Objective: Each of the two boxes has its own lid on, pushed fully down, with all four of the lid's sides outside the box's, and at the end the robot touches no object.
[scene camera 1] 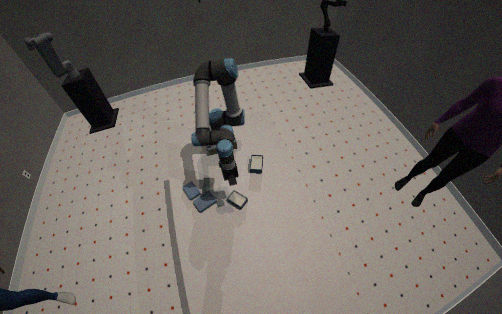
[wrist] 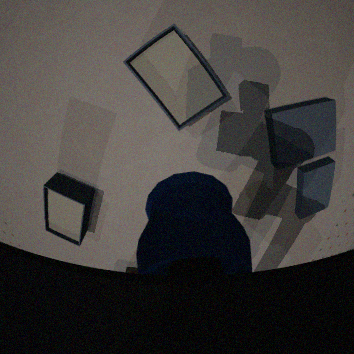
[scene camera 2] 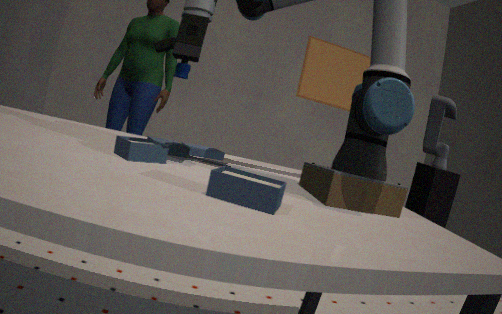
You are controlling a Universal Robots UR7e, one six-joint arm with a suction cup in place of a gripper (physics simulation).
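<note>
One open box stands upright with a cream surface inside its dark blue rim. The other open box stands turned at an angle, also cream inside. The larger blue lid lies flat, plain side up, beside the angled box and partly in shadow. The smaller blue lid lies close beside it, plain side up. My suction gripper hangs well above the table, holding nothing and touching nothing.
The robot's base block stands on the table beyond the nearer box in the second scene view. Arm shadows fall around the lids. People and two dark pedestals with small arms stand away from the boxes.
</note>
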